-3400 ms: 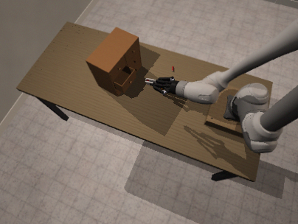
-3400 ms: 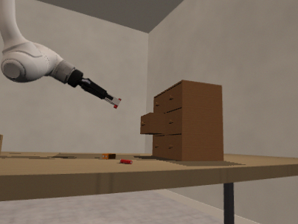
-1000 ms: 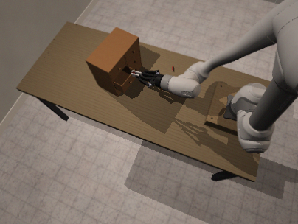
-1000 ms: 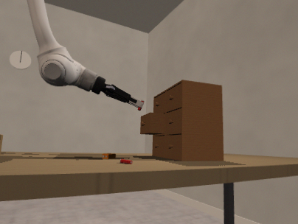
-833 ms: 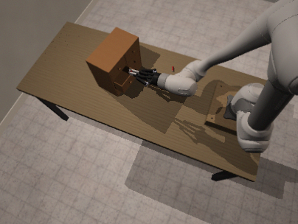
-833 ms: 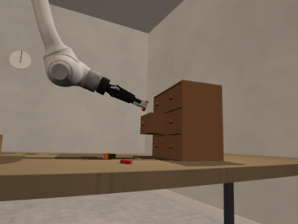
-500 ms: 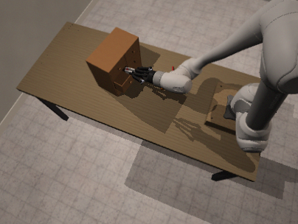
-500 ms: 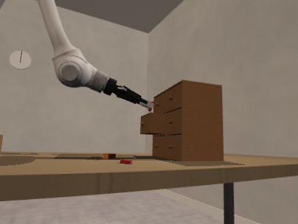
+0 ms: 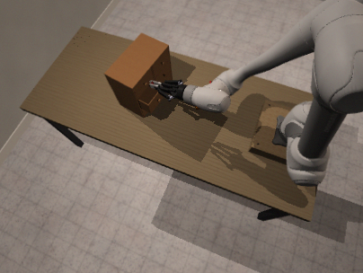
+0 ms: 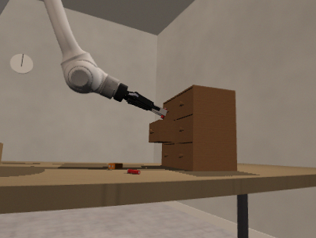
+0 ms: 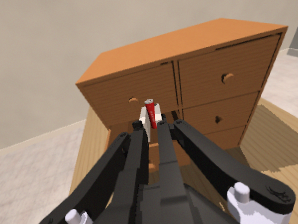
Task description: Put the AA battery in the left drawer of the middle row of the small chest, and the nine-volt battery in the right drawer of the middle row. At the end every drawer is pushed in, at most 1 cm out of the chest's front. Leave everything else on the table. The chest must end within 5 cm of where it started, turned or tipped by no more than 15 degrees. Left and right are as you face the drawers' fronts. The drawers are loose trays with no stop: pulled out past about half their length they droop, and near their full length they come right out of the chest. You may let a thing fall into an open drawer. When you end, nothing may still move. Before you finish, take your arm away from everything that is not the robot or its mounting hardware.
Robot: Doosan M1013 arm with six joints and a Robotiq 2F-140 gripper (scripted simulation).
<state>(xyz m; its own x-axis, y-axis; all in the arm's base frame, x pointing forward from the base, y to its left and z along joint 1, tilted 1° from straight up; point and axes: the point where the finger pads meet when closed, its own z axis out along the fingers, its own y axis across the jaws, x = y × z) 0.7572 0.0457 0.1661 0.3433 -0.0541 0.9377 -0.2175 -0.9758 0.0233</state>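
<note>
The AA battery is 20 mm ahead of my hand, 10 mm to the right of it and 10 mm below it. Also, from my hand: orange nine-volt battery 220 mm behind, 90 mm to the right, 230 mm below.
</note>
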